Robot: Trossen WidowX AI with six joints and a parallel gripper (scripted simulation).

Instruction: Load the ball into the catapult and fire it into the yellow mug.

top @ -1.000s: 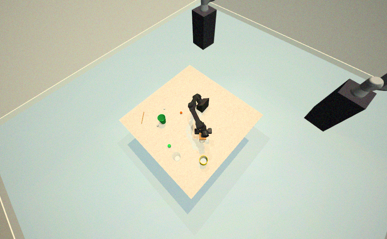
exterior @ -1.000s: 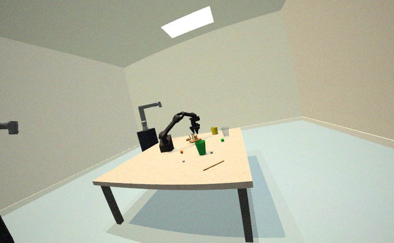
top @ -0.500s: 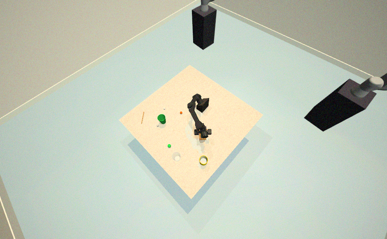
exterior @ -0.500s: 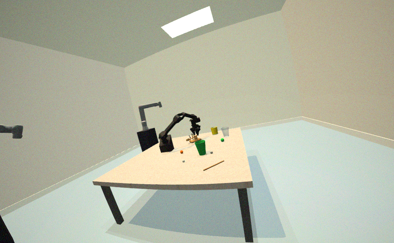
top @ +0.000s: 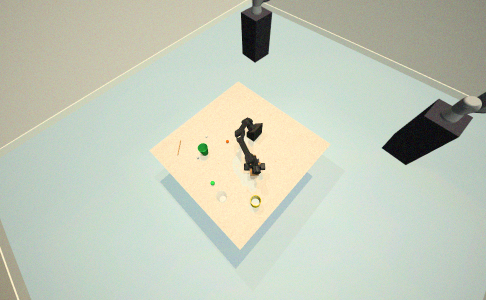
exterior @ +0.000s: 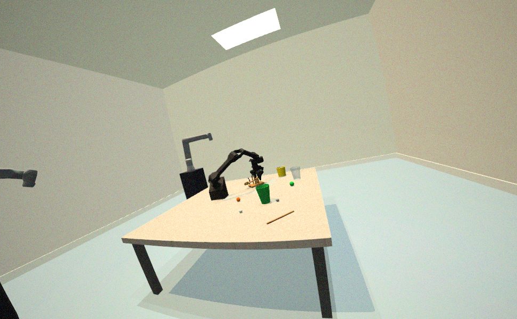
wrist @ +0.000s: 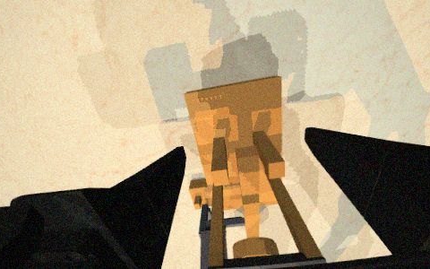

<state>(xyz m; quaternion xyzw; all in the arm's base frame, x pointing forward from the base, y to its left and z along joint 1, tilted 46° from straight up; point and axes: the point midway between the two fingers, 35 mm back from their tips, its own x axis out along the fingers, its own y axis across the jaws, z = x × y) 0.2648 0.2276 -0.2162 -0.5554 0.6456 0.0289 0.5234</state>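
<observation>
My gripper tip is 42 cm to the left of the orange ball, 3 cm above it and 2 cm past it. From my gripper tip the other things lie so: wooden catapult: 6 cm behind, 5 cm to the right, 1 cm above; then yellow mug: 22 cm to the left, 19 cm ahead, 2 cm below; then clear cup: 38 cm ahead, 2 cm below.
</observation>
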